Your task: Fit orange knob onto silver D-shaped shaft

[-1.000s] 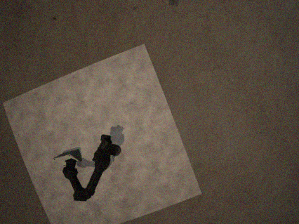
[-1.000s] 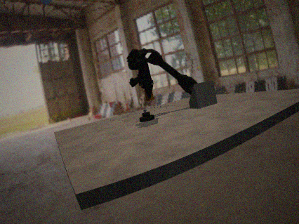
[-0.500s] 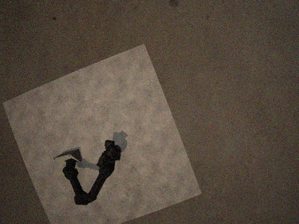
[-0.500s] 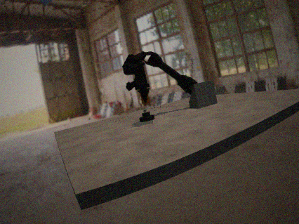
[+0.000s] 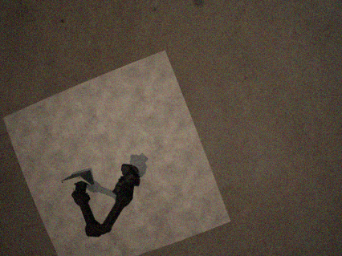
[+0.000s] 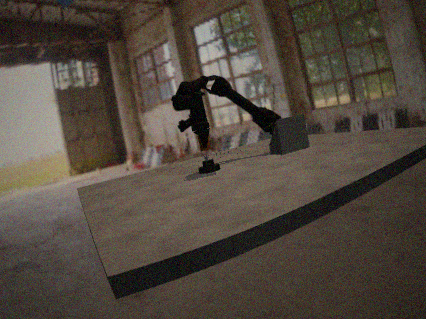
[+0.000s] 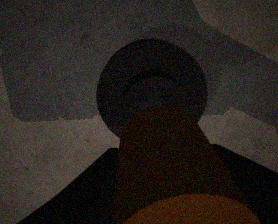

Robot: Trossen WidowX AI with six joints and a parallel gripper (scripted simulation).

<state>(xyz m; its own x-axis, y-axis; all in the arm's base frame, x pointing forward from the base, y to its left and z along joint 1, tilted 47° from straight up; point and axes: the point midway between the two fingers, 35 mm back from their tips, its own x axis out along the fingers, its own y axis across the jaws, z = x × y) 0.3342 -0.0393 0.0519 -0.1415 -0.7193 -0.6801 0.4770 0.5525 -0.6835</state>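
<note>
My gripper tip is 3 cm below the orange knob. Round my gripper tip: dark round pedestal 6 cm below.
</note>
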